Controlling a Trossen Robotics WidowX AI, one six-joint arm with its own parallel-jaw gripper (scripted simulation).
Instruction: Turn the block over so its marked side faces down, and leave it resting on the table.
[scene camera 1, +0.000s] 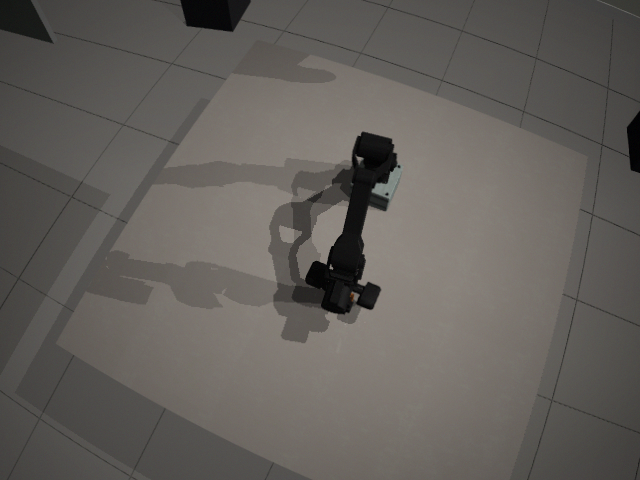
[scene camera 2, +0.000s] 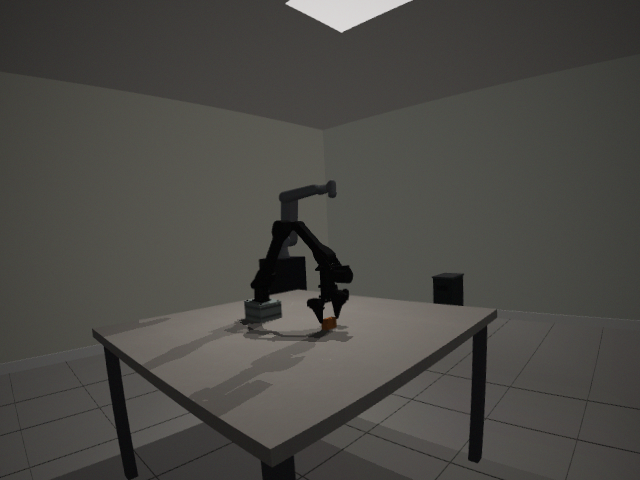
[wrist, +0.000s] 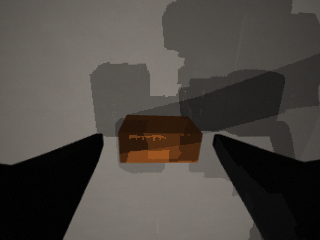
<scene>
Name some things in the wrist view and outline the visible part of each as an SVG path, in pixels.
The gripper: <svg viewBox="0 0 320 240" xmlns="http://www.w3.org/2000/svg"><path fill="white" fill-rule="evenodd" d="M215 134L213 149L217 158L228 174L228 178L237 190L249 214L251 214L251 218L263 239L320 240L320 160L298 161L249 143L243 143L220 134ZM102 133L69 143L13 165L0 164L0 240L63 239L104 147Z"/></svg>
A block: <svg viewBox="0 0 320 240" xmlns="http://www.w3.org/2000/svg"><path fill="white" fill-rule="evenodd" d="M126 115L118 131L119 163L198 163L203 133L188 116Z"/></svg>
</scene>
